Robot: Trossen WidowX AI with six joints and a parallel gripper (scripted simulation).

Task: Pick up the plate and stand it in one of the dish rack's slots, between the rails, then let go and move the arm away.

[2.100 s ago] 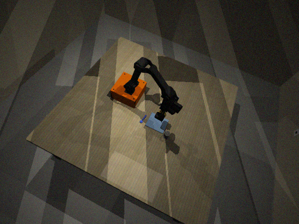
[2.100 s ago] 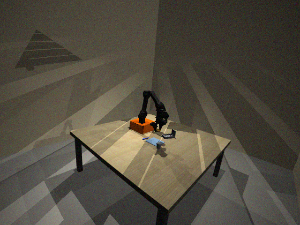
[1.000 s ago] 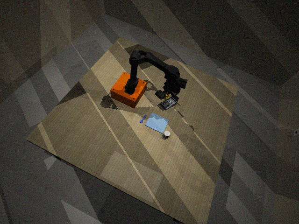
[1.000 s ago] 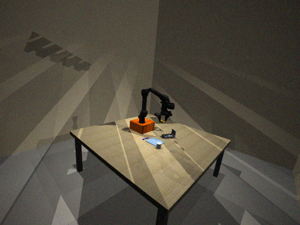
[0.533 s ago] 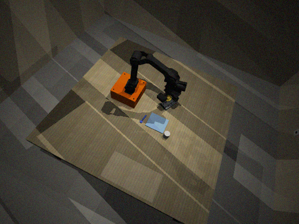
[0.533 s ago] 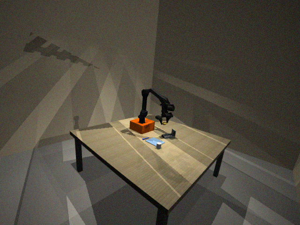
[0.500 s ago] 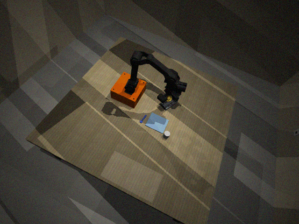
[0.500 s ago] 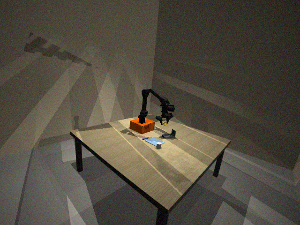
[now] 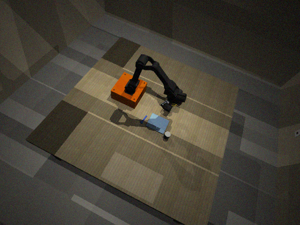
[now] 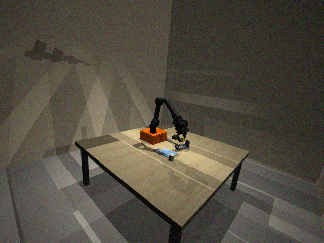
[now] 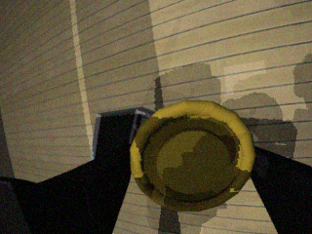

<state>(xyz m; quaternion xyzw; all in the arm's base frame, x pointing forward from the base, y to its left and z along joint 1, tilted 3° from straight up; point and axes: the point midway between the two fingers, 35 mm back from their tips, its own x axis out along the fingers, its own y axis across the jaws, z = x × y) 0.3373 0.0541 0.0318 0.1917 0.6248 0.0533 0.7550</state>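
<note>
Right now my gripper tip is 8 cm above the grey dish rack, 5 cm to the right of it and 3 cm past it. Round my gripper tip: light blue mat 17 cm to the right, 10 cm below, 5 cm behind; white cup 24 cm to the right, 8 cm below, 6 cm ahead; yellow plate 1 cm above.
</note>
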